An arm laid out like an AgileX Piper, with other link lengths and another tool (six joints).
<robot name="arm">
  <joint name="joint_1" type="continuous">
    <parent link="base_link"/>
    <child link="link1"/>
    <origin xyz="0 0 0.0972" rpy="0 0 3.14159"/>
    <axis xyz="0 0 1"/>
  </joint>
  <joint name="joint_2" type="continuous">
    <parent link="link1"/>
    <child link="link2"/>
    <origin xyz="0 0 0" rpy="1.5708 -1.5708 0"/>
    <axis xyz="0 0 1"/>
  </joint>
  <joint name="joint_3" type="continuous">
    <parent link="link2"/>
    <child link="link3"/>
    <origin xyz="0.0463 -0.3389 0" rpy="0 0 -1.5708"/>
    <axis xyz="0 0 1"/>
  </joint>
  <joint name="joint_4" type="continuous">
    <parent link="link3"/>
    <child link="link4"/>
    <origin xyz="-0.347 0.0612 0" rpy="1.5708 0 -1.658"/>
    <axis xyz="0 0 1"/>
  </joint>
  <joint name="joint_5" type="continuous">
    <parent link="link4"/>
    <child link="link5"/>
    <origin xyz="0 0 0" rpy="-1.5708 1.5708 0"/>
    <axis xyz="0 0 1"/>
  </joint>
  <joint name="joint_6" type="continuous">
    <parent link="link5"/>
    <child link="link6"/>
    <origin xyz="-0.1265 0 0" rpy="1.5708 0 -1.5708"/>
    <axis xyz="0 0 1"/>
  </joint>
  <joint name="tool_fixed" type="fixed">
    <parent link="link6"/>
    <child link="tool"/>
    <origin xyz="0.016 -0.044 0.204" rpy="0 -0.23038 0.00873"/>
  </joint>
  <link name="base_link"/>
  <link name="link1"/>
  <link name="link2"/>
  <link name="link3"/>
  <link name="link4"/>
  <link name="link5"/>
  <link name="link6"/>
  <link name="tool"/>
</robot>
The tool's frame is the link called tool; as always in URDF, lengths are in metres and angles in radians. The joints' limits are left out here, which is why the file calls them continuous.
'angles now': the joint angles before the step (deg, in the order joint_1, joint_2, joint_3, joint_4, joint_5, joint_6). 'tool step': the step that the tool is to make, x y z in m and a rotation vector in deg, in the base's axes. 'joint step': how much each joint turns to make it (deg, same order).
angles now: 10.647 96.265 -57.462 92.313 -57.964 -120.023
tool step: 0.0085 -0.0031 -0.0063 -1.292 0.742 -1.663
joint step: -0.003 3.595 -2.714 0.002 -2.011 -0.007
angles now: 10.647 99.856 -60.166 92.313 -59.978 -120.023
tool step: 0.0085 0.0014 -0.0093 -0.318 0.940 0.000
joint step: -0.002 2.178 -1.397 -0.001 -0.087 -0.228
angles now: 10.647 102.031 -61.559 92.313 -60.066 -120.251
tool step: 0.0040 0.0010 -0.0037 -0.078 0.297 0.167
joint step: -0.002 0.816 -0.513 -0.111 0.125 -0.010
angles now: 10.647 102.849 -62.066 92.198 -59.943 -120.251
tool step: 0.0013 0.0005 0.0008 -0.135 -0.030 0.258
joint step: -0.002 -0.008 0.003 -0.261 0.130 -0.007
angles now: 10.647 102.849 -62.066 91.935 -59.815 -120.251
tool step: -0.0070 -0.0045 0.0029 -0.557 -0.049 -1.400
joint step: -0.004 -0.006 0.012 0.362 -1.459 0.007
